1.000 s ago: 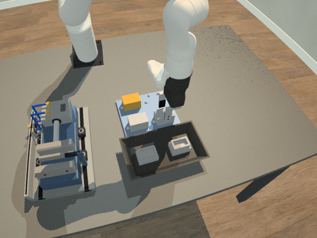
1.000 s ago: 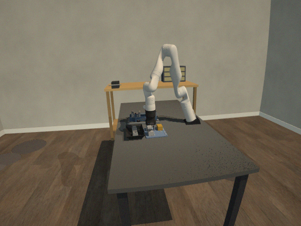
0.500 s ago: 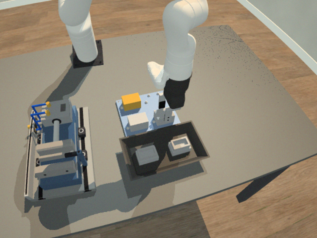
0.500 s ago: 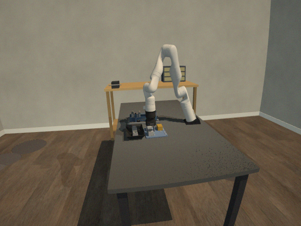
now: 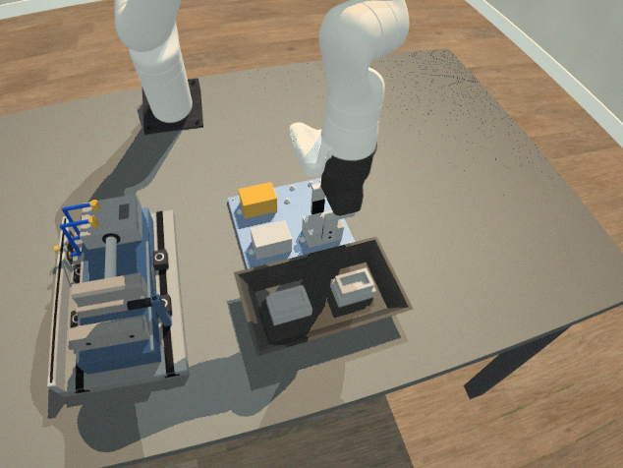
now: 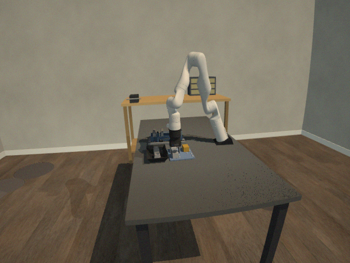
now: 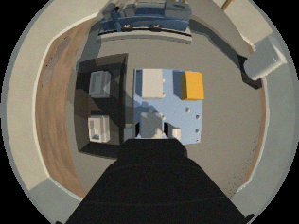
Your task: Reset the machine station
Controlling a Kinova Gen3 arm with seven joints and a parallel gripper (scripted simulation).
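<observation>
Right now my hand is 9 cm to the left of the plain gray blank and 3 cm above it. Also, from my hand: yellow brass blank 9 cm behind, 9 cm to the right, 3 cm below; then vise 4 cm ahead, 34 cm to the right, 1 cm below.
</observation>
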